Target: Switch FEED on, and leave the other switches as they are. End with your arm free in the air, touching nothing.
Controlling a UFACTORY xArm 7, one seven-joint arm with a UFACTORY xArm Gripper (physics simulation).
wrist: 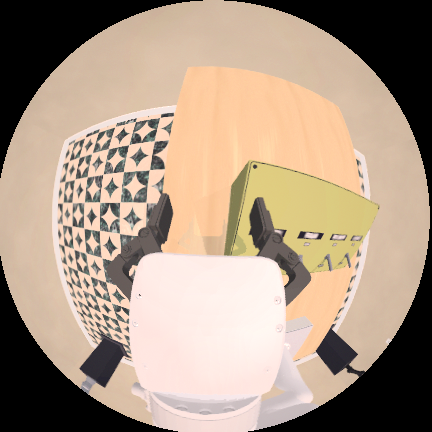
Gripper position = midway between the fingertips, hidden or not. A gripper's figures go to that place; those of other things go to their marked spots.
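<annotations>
My gripper (211,203), 14 cm from the lens. Yellow-green panel (316,218), 34 cm from the lens.
</annotations>
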